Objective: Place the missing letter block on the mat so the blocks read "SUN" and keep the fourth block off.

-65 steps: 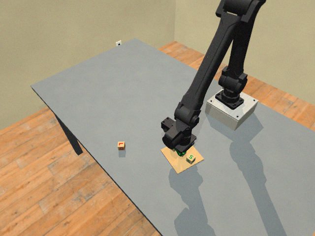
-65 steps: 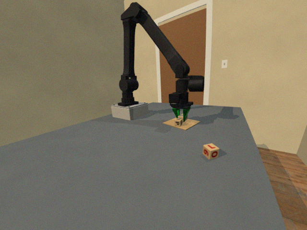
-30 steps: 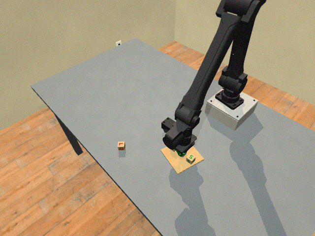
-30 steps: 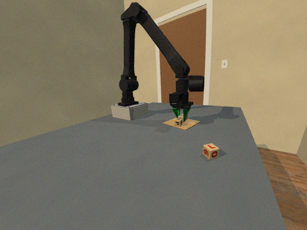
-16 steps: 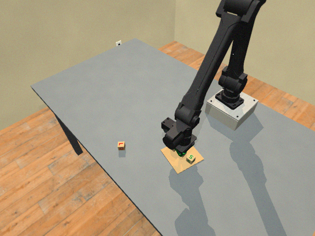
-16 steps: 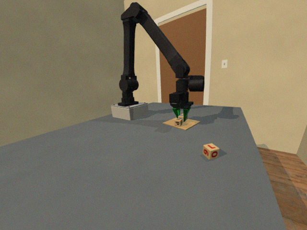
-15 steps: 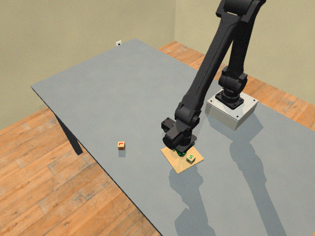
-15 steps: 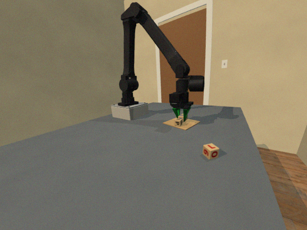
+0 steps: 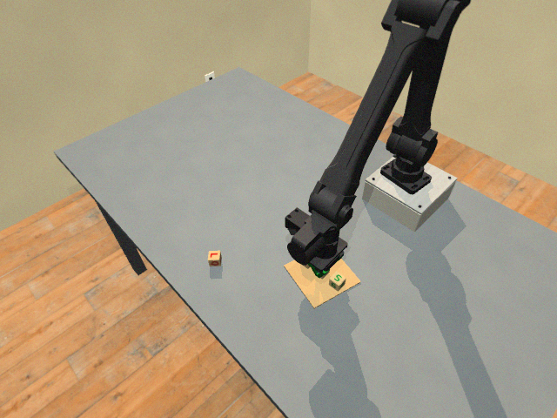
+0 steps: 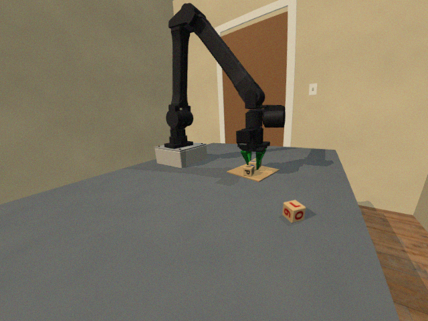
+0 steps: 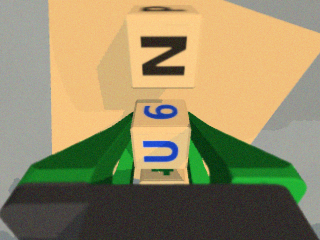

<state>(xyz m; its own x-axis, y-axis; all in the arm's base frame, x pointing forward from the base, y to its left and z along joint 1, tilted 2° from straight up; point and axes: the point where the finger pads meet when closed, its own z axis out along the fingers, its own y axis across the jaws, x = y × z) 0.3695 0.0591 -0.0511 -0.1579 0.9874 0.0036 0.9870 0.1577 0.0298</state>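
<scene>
Right now the block is 1 cm above my hand. Also, from my hand: tan mat 2 cm below.
</scene>
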